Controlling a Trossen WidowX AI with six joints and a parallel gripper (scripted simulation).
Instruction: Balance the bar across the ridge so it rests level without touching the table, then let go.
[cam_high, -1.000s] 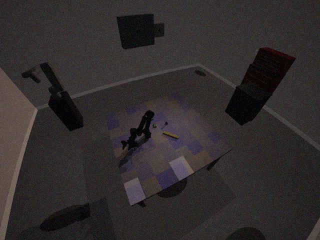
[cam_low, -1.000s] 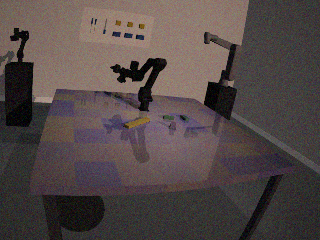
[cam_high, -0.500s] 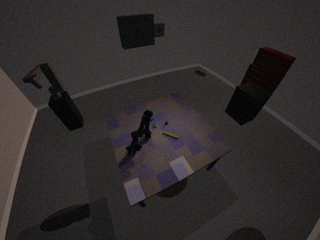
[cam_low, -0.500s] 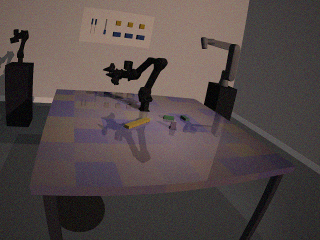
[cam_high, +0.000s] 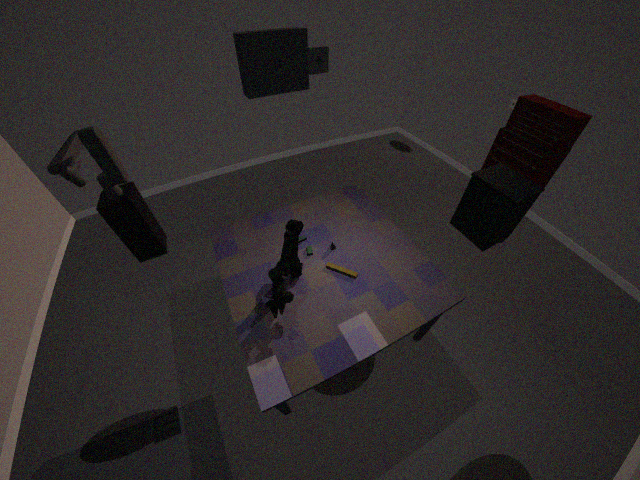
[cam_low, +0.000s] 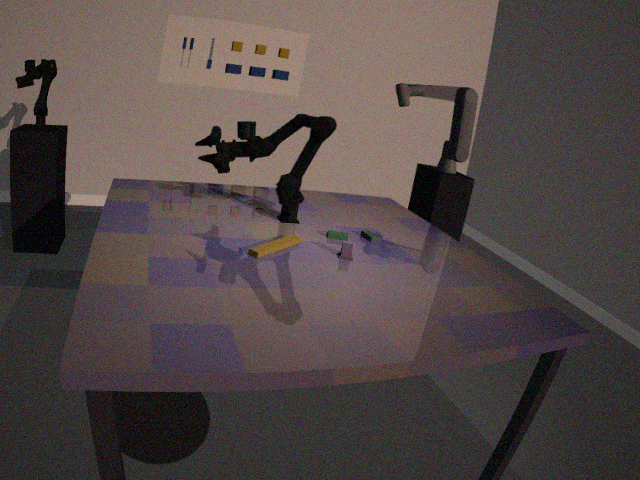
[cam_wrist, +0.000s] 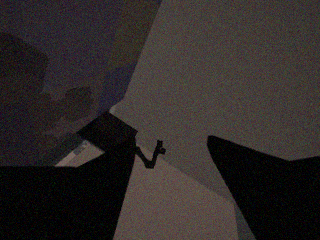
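My gripper tip is now 48 cm short of the bar, 21 cm to the right of it and 17 cm above it.
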